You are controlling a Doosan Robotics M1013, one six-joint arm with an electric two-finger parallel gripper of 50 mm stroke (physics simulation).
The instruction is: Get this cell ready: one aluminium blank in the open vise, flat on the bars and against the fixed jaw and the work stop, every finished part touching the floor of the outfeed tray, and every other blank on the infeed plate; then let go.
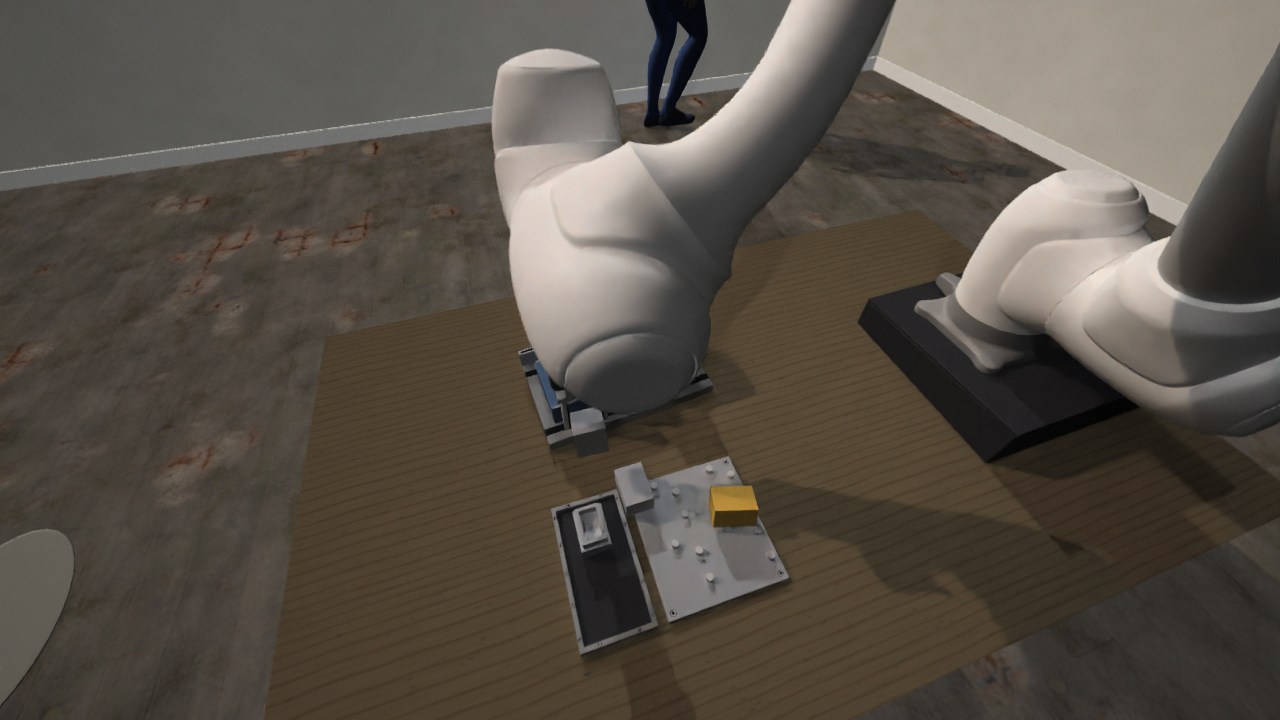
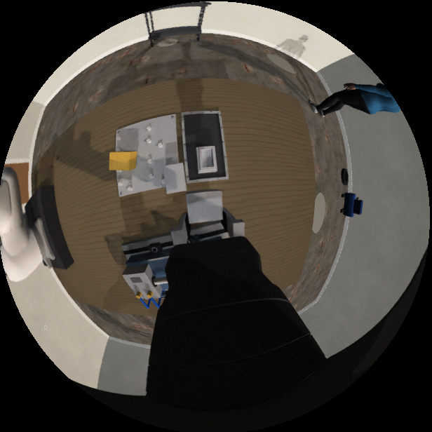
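Seen in the pictures: gripper, between the fingertips: (image 1: pixel 585 418); arm's base, origin of its link: (image 1: pixel 988 328).
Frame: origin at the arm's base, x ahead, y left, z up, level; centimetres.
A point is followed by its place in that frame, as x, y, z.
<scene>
My gripper (image 1: pixel 585 415) {73.2, 3.0, 6.5} (image 2: pixel 204 217) is shut on an aluminium blank (image 1: pixel 588 434) {73.4, 6.6, 8.2} (image 2: pixel 204 206), held at the vise's edge facing the trays; its height is hard to tell. The arm and gripper hide most of the vise (image 1: pixel 537 402) {80.0, -10.6, -5.6} (image 2: pixel 137 246), including the jaws, bars and work stop. Another blank (image 1: pixel 634 488) {68.5, 10.2, -3.2} (image 2: pixel 175 178) sits at the near-vise corner of the infeed plate (image 1: pixel 673 582) {66.6, 22.7, -6.8} (image 2: pixel 162 127) and reaches past its edge beside the tray. A finished part (image 1: pixel 591 526) {75.5, 13.1, -4.9} (image 2: pixel 206 159) with a pocket lies in the outfeed tray (image 1: pixel 613 600) {74.8, 22.6, -6.9} (image 2: pixel 202 131), towards the vise end.
A yellow block (image 1: pixel 733 506) {56.2, 16.8, -2.4} (image 2: pixel 122 161) is at the infeed plate's side away from the tray. Small pegs stand on the plate. A grey box (image 2: pixel 141 280) with blue hoses is at the vise's side. The robot's dark base (image 1: pixel 993 394) {10.8, 12.4, 0.5} (image 2: pixel 51 225) stands beyond; a person (image 1: pixel 673 62) (image 2: pixel 370 100) is farther off.
</scene>
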